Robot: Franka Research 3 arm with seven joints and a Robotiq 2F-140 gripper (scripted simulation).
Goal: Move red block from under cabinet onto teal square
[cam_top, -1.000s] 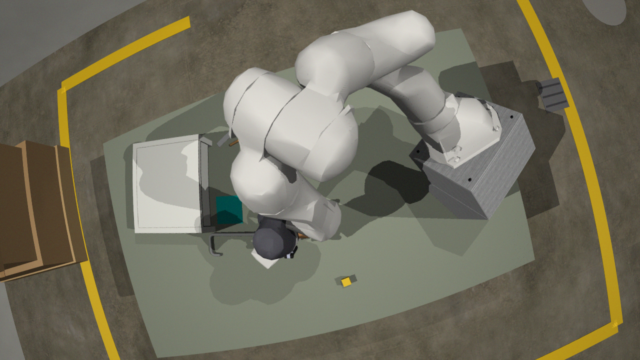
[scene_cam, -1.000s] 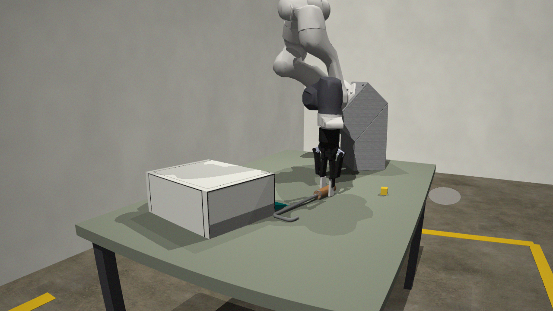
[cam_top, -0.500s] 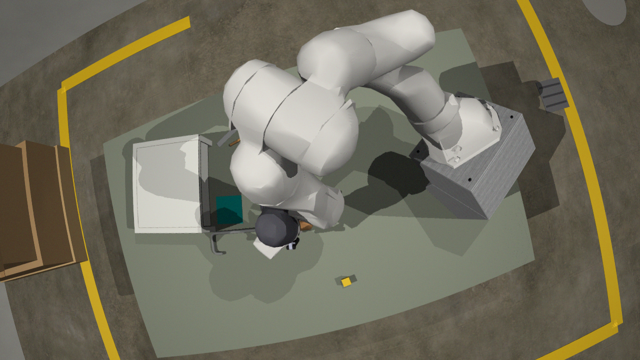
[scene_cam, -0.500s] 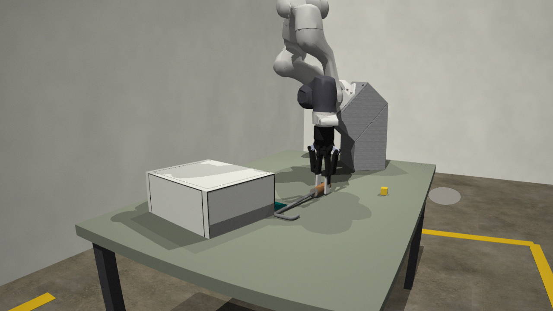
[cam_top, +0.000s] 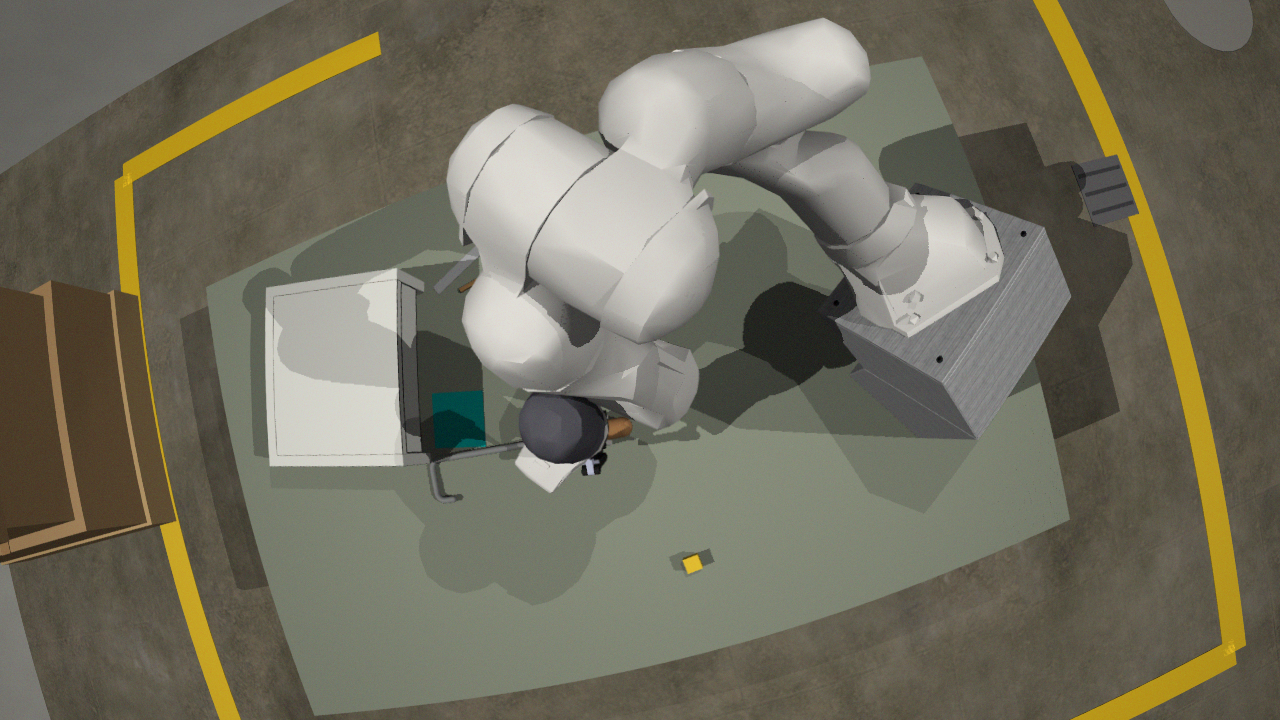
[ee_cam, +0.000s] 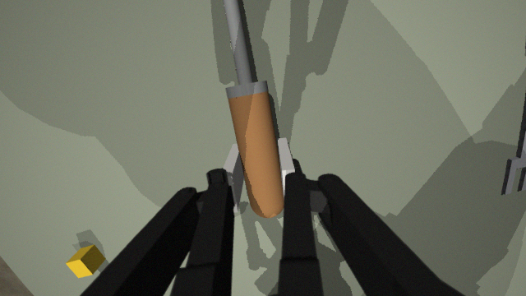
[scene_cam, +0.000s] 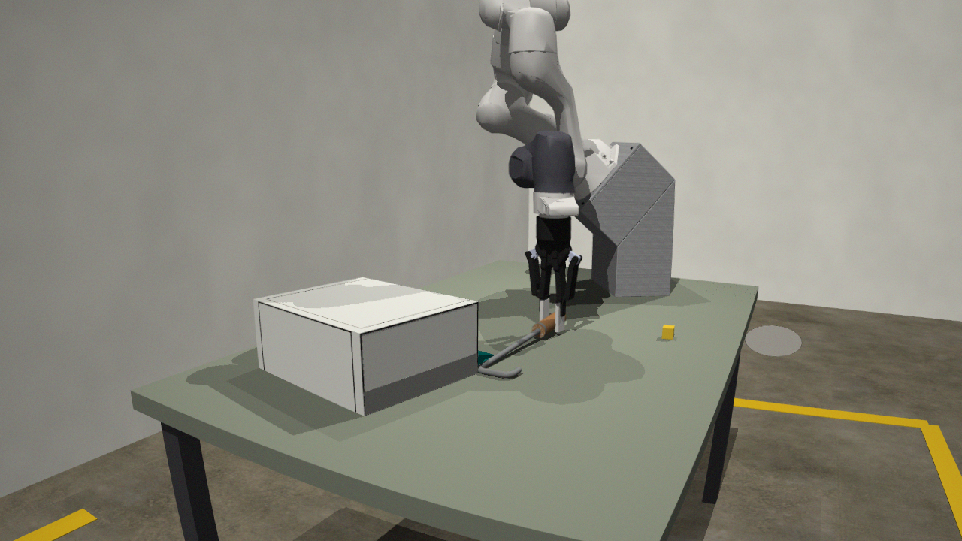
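Now: the grey fork-ended tool 5 cm behind my hand, 26 cm to the right of it and 4 cm below it. From my hand the other things lie so: grey hook tool 14 cm ahead, 1 cm to the left, 2 cm below; yellow cube 6 cm behind, 25 cm to the left, 3 cm below; teal square 23 cm ahead, 10 cm to the right, 4 cm below.
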